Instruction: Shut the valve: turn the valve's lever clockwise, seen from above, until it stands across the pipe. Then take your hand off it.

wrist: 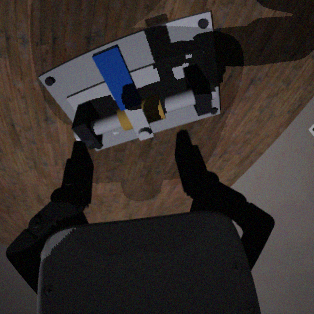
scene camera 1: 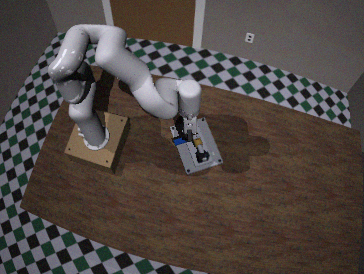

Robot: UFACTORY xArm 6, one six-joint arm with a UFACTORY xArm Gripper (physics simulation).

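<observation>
The valve's blue lever (scene camera 1: 179,141) (wrist: 114,70) stands across the pipe (scene camera 1: 200,149) (wrist: 180,101), roughly at a right angle to it. Its blue grip points away from my gripper in the wrist view. The pipe has a brass-coloured middle and runs between two black supports on a grey plate (scene camera 1: 212,145) (wrist: 75,80). My gripper (scene camera 1: 189,135) (wrist: 131,147) is open and empty. In the wrist view the fingertips are wide apart below the pipe, one on each side of the lever's pivot end, and neither appears to touch the lever. The arm partly hides the valve in the scene view.
The plate lies on a brown wooden table (scene camera 1: 280,200) (wrist: 30,165). The arm's base stands on a wooden block (scene camera 1: 112,131) to the left of the valve in the scene view. The gripper's shadow falls over part of the plate.
</observation>
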